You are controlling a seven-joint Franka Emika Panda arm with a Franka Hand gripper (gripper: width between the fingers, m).
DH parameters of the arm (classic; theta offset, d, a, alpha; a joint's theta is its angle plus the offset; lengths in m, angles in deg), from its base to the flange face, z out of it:
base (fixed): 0 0 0 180
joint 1: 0 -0.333 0 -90
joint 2: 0 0 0 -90
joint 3: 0 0.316 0.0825 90
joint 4: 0 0 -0.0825 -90
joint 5: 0 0.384 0 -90
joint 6: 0 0 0.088 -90
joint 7: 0 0.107 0 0
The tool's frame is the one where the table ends.
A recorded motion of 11 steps. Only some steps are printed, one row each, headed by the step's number.
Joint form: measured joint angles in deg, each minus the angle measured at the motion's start. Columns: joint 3, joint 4, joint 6, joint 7, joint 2, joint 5, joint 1.
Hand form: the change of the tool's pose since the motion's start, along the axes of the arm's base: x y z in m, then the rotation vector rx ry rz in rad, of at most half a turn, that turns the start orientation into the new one. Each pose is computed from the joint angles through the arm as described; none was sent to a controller.
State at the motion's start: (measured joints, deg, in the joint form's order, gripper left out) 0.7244 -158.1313 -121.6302 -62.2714 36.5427 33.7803 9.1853
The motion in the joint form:
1: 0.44 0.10 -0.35 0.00 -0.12 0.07 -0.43
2: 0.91 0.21 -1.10 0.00 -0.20 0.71 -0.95
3: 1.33 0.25 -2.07 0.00 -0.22 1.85 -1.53
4: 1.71 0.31 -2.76 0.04 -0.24 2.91 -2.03
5: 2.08 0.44 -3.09 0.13 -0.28 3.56 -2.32
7: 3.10 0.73 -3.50 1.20 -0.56 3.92 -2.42
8: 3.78 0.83 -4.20 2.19 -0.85 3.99 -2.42
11: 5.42 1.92 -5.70 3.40 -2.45 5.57 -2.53
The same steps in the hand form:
1: 0.0015 0.0044 0.0004 -0.0059 -0.0039 0.0102
2: 0.0036 0.0094 0.0018 -0.0066 -0.0153 0.0139
3: 0.0058 0.0144 0.0035 -0.0009 -0.0306 0.0114
4: 0.0075 0.0192 0.0049 0.0062 -0.0417 0.0093
5: 0.0088 0.0229 0.0062 0.0100 -0.0476 0.0094
7: 0.0111 0.0288 0.0071 0.0057 -0.0441 0.0028
8: 0.0129 0.0318 0.0068 -0.0013 -0.0420 -0.0091
11: 0.0217 0.0407 0.0074 0.0025 -0.0444 -0.0285

